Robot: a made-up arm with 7 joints. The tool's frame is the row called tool. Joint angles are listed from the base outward. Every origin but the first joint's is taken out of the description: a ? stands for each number. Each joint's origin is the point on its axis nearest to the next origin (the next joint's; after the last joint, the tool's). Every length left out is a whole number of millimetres.
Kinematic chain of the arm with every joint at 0, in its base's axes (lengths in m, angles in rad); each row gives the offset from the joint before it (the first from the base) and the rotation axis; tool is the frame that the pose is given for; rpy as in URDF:
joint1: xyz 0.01 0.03 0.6 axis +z
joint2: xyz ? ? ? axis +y
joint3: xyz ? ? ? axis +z
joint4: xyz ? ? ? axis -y
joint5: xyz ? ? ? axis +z
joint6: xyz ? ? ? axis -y
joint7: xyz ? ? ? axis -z
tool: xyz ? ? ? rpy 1.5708 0 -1.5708
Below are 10 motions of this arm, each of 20 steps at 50 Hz.
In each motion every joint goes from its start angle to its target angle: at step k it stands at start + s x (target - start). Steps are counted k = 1, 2, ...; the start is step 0. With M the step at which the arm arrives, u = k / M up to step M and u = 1 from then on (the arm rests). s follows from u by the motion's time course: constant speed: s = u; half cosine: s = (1 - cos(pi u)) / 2; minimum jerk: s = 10 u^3 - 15 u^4 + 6 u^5.
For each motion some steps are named. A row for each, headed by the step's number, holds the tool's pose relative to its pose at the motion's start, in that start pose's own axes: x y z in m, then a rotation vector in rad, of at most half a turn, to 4 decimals.
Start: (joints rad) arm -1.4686 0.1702 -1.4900 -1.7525 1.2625 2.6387 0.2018
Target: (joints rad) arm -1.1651 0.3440 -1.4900 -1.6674 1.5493 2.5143 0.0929
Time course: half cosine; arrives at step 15
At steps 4, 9, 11, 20:
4: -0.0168 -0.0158 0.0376 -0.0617 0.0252 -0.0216
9: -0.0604 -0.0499 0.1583 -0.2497 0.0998 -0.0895
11: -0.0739 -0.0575 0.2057 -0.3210 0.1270 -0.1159
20: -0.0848 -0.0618 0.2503 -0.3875 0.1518 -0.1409

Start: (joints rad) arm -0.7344 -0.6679 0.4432 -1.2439 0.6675 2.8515 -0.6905
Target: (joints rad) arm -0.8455 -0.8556 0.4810 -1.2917 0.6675 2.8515 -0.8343
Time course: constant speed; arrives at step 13
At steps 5, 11, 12, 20:
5: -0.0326 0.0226 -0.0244 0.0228 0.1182 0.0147
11: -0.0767 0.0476 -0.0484 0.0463 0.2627 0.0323
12: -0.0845 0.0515 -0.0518 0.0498 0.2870 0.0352
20: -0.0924 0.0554 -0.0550 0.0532 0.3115 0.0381

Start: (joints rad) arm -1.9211 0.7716 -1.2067 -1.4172 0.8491 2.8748 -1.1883
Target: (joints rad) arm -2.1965 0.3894 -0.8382 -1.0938 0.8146 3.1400 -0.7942
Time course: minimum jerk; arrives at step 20
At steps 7, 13, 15, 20:
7: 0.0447 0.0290 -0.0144 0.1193 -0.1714 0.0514
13: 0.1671 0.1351 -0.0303 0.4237 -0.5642 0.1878
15: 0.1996 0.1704 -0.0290 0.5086 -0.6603 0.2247
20: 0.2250 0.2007 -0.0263 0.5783 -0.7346 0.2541

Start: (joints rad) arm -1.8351 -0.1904 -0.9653 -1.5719 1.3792 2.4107 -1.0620
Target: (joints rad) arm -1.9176 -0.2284 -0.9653 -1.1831 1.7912 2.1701 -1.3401
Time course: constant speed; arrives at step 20
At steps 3, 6, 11, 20:
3: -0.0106 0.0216 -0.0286 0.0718 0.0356 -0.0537
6: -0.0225 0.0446 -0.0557 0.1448 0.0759 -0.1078
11: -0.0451 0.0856 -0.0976 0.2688 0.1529 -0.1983
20: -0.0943 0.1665 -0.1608 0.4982 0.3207 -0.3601

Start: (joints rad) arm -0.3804 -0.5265 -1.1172 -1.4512 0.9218 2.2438 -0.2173
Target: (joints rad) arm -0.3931 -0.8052 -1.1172 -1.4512 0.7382 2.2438 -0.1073
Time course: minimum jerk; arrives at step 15
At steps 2, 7, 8, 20:
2: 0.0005 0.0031 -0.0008 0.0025 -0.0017 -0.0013
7: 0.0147 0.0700 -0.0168 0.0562 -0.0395 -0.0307
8: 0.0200 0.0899 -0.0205 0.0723 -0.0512 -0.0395
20: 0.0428 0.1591 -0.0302 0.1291 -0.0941 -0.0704

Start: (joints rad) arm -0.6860 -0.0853 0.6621 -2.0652 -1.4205 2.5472 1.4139
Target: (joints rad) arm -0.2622 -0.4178 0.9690 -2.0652 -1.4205 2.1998 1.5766
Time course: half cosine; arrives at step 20
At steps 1, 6, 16, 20:
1: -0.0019 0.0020 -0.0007 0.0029 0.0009 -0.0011
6: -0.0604 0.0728 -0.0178 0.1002 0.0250 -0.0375
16: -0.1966 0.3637 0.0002 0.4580 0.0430 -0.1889
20: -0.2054 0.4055 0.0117 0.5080 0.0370 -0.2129

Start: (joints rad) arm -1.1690 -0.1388 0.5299 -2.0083 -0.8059 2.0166 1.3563
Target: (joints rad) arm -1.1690 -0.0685 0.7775 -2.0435 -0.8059 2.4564 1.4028
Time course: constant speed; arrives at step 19
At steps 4, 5, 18, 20:
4: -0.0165 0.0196 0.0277 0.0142 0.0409 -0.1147
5: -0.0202 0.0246 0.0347 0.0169 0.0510 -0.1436
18: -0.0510 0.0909 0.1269 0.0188 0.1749 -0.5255
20: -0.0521 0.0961 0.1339 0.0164 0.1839 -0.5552

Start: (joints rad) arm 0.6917 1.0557 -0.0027 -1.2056 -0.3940 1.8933 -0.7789
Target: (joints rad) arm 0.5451 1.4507 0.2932 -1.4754 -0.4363 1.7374 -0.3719
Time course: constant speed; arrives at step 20
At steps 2, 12, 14, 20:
2: -0.0157 -0.0440 -0.0171 -0.0318 -0.0068 -0.0687
12: -0.1347 -0.2410 -0.0821 -0.2142 -0.0255 -0.3900
14: -0.1655 -0.2740 -0.0913 -0.2544 -0.0251 -0.4492
20: -0.2685 -0.3567 -0.1124 -0.3797 -0.0130 -0.6148

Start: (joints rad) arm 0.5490 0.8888 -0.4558 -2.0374 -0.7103 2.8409 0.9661
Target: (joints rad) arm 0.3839 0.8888 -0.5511 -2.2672 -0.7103 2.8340 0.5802
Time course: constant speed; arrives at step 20
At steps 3, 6, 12, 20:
3: 0.0226 -0.0169 0.0144 -0.0449 0.0342 0.0238
6: 0.0447 -0.0326 0.0301 -0.0916 0.0681 0.0440
12: 0.0874 -0.0600 0.0655 -0.1898 0.1348 0.0732
20: 0.1398 -0.0882 0.1195 -0.3279 0.2204 0.0879

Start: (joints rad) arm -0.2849 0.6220 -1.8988 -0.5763 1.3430 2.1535 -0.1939
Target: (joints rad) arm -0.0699 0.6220 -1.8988 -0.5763 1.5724 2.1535 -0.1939
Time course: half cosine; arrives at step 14
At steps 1, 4, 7, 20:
1: -0.0011 0.0005 -0.0001 0.0006 -0.0014 -0.0050
4: -0.0170 0.0073 -0.0015 0.0080 -0.0210 -0.0758
7: -0.0441 0.0206 -0.0038 0.0189 -0.0562 -0.2013
20: -0.0846 0.0446 -0.0067 0.0303 -0.1140 -0.4027

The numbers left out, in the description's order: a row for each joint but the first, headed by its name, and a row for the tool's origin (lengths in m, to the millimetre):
joint2: 0 -0.02 0
joint3: 0.01 0 0.32
joint4: 0.08 -0.04 0
joint5: -0.1 0 0.51
joint6: 0.01 0.05 0
joint7: 0.07 0 0
tool: 0.01 0.01 0

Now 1 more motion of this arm.
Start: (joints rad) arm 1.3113 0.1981 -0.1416 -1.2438 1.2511 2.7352 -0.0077
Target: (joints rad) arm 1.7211 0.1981 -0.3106 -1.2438 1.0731 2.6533 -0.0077
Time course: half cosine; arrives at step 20
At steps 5, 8, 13, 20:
5: -0.0114 -0.0139 0.0234 -0.0454 0.0294 -0.0022
8: -0.0271 -0.0310 0.0562 -0.1064 0.0700 -0.0064
13: -0.0580 -0.0574 0.1216 -0.2206 0.1500 -0.0179
20: -0.0806 -0.0711 0.1701 -0.3000 0.2089 -0.0291

